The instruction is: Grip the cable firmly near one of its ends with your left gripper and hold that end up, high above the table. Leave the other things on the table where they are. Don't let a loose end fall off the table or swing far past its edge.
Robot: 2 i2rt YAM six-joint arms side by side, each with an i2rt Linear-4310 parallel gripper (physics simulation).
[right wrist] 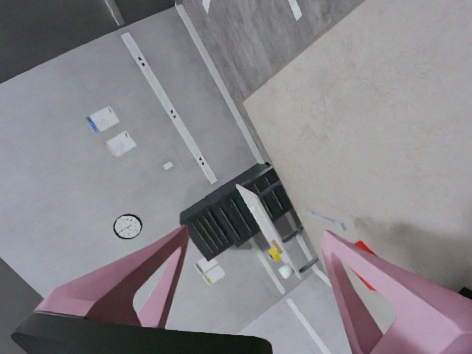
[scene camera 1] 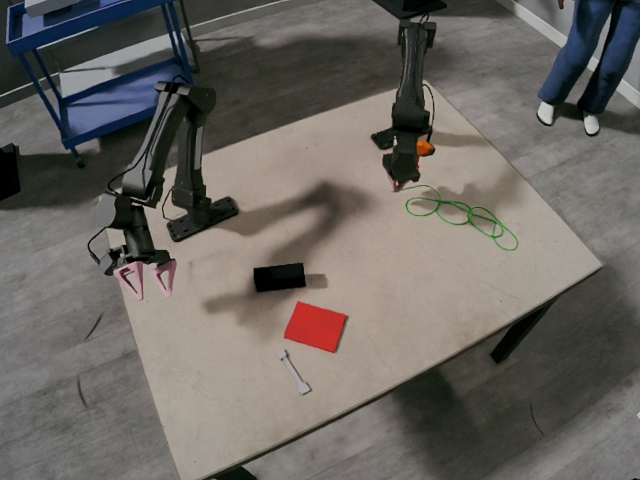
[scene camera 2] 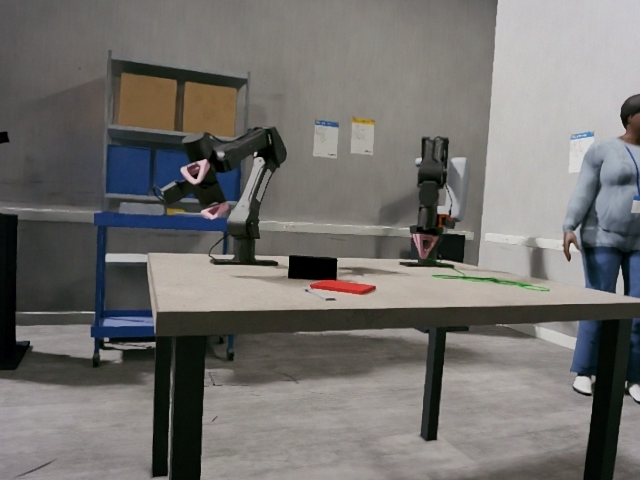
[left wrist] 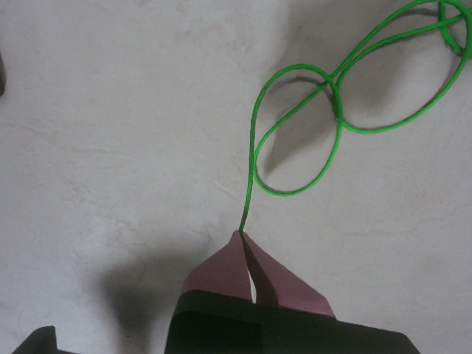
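Observation:
A thin green cable (scene camera 1: 469, 212) (scene camera 2: 491, 280) (left wrist: 251, 135) lies in several loose loops on the table at the right in both scene views. My left gripper (scene camera 1: 396, 190) (scene camera 2: 424, 257) (left wrist: 237, 238) is shut on the cable near one end, with its fingertips a little above the table. From the fingertips the cable slopes down to the first loop. The other end is hard to pick out among the far loops. My right gripper (scene camera 1: 154, 297) (scene camera 2: 205, 191) (right wrist: 254, 234) is open and empty, raised near the table's left edge in scene camera 1.
A black box (scene camera 1: 279, 277) (scene camera 2: 312, 267), a flat red square (scene camera 1: 315, 326) (scene camera 2: 342, 286) and a grey wrench-like bar (scene camera 1: 293, 372) (scene camera 2: 319, 294) lie on the table (scene camera 1: 413, 310), away from the cable. A blue cart (scene camera 1: 113, 108) (scene camera 2: 160, 221) stands behind. A person stands beyond the right side.

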